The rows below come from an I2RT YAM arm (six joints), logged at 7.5 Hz.
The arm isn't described. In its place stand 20 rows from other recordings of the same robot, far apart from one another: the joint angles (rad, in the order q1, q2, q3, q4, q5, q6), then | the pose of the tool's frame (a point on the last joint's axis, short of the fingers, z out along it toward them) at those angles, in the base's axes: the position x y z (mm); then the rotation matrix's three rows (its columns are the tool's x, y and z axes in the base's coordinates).
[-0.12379 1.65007 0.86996 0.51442 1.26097 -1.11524] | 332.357 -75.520 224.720; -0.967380 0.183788 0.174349; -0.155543 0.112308 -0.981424; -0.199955 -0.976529 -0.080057
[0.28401 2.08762 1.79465 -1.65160 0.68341 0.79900] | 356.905 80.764 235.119; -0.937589 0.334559 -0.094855; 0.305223 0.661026 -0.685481; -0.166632 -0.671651 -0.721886
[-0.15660 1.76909 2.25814 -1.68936 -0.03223 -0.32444] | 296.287 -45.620 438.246; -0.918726 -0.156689 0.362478; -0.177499 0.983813 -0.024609; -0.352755 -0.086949 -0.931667
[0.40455 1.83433 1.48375 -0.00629 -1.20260 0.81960] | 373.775 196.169 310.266; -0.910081 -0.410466 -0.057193; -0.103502 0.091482 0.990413; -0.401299 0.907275 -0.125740
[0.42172 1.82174 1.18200 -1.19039 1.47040 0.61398] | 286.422 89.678 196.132; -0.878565 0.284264 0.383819; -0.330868 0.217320 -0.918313; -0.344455 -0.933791 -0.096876
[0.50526 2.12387 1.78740 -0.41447 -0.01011 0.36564] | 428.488 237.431 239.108; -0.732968 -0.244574 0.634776; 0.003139 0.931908 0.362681; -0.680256 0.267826 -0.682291
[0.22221 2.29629 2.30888 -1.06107 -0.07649 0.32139] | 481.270 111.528 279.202; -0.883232 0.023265 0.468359; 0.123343 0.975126 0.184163; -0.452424 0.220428 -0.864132
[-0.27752 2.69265 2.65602 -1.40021 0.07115 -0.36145] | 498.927 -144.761 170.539; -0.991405 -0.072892 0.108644; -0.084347 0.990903 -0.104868; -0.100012 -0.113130 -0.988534
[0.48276 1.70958 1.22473 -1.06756 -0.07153 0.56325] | 267.423 143.036 204.369; -0.996623 0.080343 -0.016935; 0.078934 0.994290 0.071814; 0.022608 0.070235 -0.997274
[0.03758 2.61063 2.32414 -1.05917 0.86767 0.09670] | 521.932 -7.552 140.932; -0.955440 0.239243 0.172906; 0.026551 0.653035 -0.756863; -0.293988 -0.718546 -0.630288
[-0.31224 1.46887 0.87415 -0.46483 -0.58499 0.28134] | 272.896 -67.434 198.139; -0.797611 0.229480 0.557813; 0.500705 0.767558 0.400186; -0.336320 0.598492 -0.727115
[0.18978 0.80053 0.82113 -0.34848 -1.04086 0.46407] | 158.182 61.665 338.389; -0.684548 -0.661081 0.307190; 0.098888 0.333294 0.937623; -0.722229 0.672225 -0.162783
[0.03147 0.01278 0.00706 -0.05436 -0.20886 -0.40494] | 109.702 10.839 168.939; 0.038465 -0.242073 0.969495; -0.384382 0.891976 0.237968; -0.922372 -0.381810 -0.058739
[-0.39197 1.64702 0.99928 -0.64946 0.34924 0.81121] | 273.254 -126.134 173.299; -0.290486 0.951220 0.103912; 0.857338 0.306956 -0.413218; -0.424958 -0.030946 -0.904684
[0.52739 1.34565 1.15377 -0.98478 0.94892 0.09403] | 230.065 100.509 295.540; -0.796550 0.051535 0.602372; -0.400626 0.701201 -0.589760; -0.452777 -0.711099 -0.537895
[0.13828 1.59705 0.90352 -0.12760 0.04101 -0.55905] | 325.416 43.814 186.737; -0.556195 -0.477789 0.679974; -0.612447 0.788717 0.053237; -0.561743 -0.386838 -0.731301
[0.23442 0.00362 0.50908 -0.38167 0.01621 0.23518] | 48.831 11.068 299.117; 0.066319 -0.238625 0.968845; 0.255377 0.942701 0.214705; -0.964564 0.233181 0.123458
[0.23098 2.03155 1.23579 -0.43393 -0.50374 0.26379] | 372.658 105.294 117.811; -0.978888 -0.106119 0.174689; 0.004370 0.843599 0.536956; -0.204349 0.526384 -0.825325
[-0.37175 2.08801 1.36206 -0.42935 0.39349 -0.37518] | 383.313 -164.095 127.415; -0.968901 0.133951 0.208058; 0.014505 0.870112 -0.492641; -0.247023 -0.474303 -0.844995
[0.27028 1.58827 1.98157 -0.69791 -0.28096 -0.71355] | 316.477 97.926 494.320; 0.116229 -0.575851 0.809251; -0.620345 0.594218 0.511934; -0.775669 -0.561517 -0.288161
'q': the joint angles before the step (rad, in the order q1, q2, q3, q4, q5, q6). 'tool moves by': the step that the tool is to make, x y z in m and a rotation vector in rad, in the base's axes. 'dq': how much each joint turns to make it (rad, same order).
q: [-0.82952, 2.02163, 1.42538, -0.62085, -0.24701, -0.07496]
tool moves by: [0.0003, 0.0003, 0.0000, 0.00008, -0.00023, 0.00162]
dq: [0.00100, -0.00002, -0.00003, -0.00001, -0.00042, -0.00052]
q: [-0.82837, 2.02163, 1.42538, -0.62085, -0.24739, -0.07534]
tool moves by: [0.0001, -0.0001, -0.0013, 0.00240, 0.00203, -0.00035]
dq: [0.00002, 0.00319, -0.00027, 0.00042, 0.00001, 0.00040]
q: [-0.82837, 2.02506, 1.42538, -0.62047, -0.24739, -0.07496]
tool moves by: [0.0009, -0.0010, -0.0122, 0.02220, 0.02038, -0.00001]
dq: [-0.00003, 0.03121, -0.00030, 0.00136, 0.00000, -0.00002]
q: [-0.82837, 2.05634, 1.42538, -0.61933, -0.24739, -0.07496]
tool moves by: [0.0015, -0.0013, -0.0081, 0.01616, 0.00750, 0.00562]
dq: [-0.00003, 0.02468, 0.00553, 0.00122, -0.00687, -0.00384]
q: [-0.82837, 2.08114, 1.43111, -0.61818, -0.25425, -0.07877]
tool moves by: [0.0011, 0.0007, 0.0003, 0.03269, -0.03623, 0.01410]
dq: [-0.00113, 0.00143, 0.00140, 0.00042, -0.05112, 0.00002]
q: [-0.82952, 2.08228, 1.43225, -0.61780, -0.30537, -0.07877]
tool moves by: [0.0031, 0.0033, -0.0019, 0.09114, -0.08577, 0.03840]
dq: [0.00046, 0.00875, -0.00026, -0.00012, -0.13045, 0.00046]
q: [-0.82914, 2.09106, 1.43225, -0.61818, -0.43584, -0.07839]
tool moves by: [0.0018, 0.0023, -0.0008, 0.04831, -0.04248, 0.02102]
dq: [0.00185, 0.00446, -0.00002, -0.00241, -0.06677, -0.00007]
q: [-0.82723, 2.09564, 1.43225, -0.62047, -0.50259, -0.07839]
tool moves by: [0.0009, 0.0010, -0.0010, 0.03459, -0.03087, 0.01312]
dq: [-0.00034, 0.00462, -0.00007, 0.00014, -0.04806, 0.00005]
